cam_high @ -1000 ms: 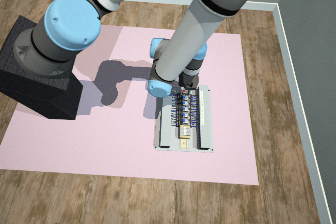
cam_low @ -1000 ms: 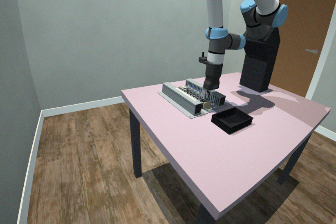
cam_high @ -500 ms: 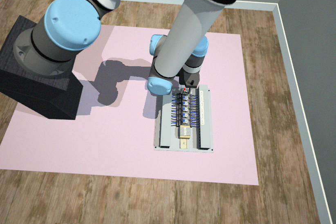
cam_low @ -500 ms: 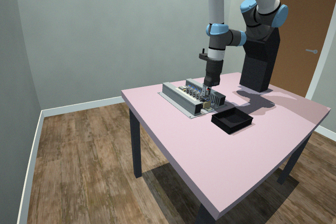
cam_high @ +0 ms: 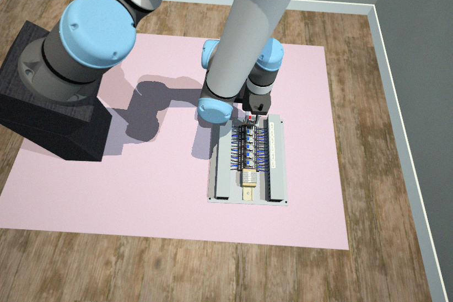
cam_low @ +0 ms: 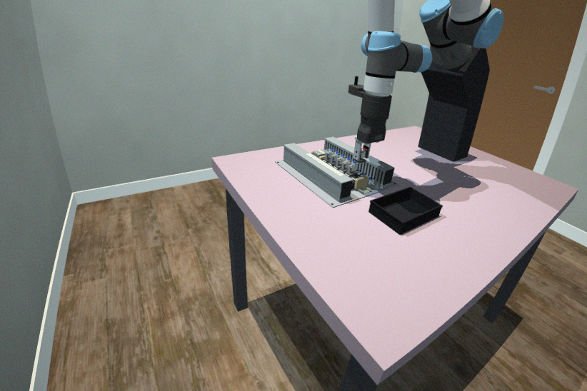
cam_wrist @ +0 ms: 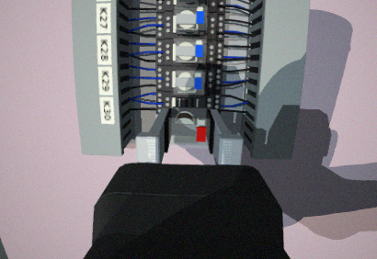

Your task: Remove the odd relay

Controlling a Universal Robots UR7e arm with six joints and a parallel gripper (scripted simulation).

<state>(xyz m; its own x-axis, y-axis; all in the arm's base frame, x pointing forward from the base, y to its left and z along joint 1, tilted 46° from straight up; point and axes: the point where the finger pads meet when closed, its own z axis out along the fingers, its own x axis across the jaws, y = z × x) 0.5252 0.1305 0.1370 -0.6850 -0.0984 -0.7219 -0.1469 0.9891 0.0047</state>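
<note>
Now: hand 50 mm past the black parts tray, 170 mm to the right of it and 100 mm above it. The rest, counted from my hand: red-button relay (10 mm below); grey relay panel (20 mm ahead, 100 mm to the right, 80 mm below).
</note>
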